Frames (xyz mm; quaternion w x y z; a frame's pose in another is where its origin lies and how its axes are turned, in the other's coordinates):
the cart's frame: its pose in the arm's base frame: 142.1 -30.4 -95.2 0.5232 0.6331 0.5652 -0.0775
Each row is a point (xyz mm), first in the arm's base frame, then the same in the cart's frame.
Working: the arm's base frame: its pose in the cart's frame: -96.0 -52.8 -134.8 0.5232 -0.6331 -0.5652 0.0775

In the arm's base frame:
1: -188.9 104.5 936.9
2: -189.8 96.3 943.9
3: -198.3 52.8 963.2
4: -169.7 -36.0 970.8
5: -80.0 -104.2 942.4
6: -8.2 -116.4 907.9
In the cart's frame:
1: -741.6 354.7 -719.1
2: -752.0 356.5 -716.5
3: -795.9 352.7 -696.6
4: -847.5 363.3 -619.2
5: -839.8 405.8 -511.3
6: -798.7 440.9 -451.5

